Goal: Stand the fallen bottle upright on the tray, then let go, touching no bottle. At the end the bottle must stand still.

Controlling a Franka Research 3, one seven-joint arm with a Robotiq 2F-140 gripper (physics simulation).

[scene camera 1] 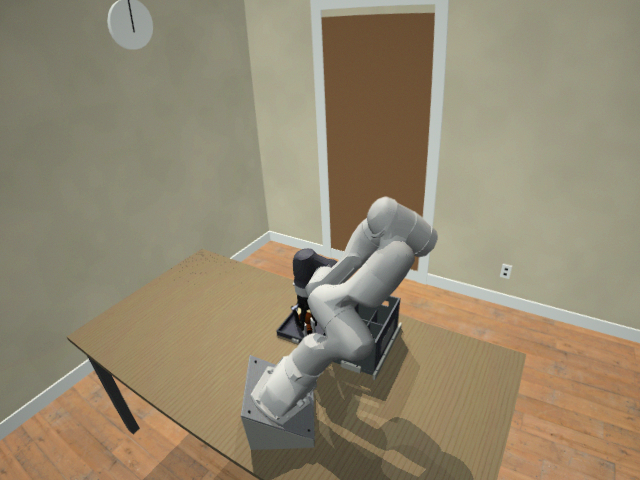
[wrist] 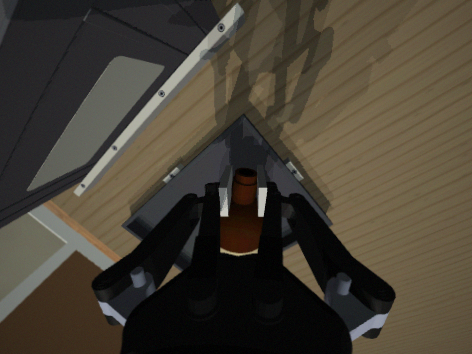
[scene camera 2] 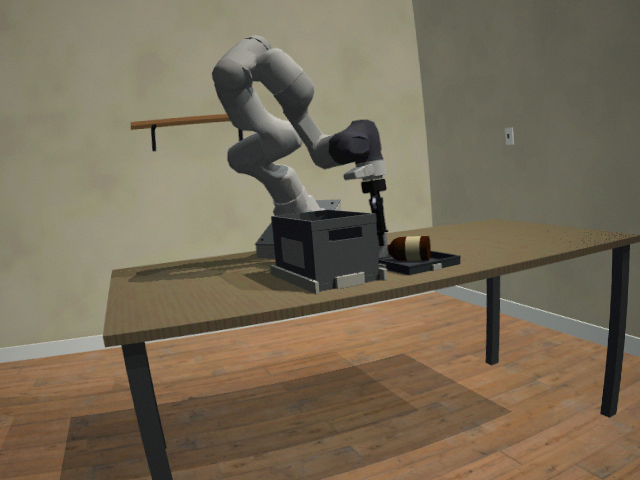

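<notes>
The brown bottle (scene camera 1: 308,321) (scene camera 2: 413,248) (wrist: 241,230), with a cream label band, lies on its side on the dark tray (scene camera 1: 287,326) (scene camera 2: 448,262) (wrist: 207,162). In the scene camera 2 view its neck points left, to the fingers, and its base points right. My gripper (scene camera 1: 308,330) (scene camera 2: 383,249) (wrist: 244,176) points down and is shut on the bottle's neck, with one pale fingertip pad on each side of it. The gripper body hides the bottle's base end in the wrist view, and the arm hides part of the tray in the scene camera 1 view.
A tall dark crate (scene camera 1: 386,335) (scene camera 2: 346,260) (wrist: 45,100) with dividers stands close beside the tray, inside pale edge strips. The robot's base block (scene camera 1: 279,431) stands on the wooden table (scene camera 1: 170,330) (scene camera 2: 206,294) (wrist: 400,150).
</notes>
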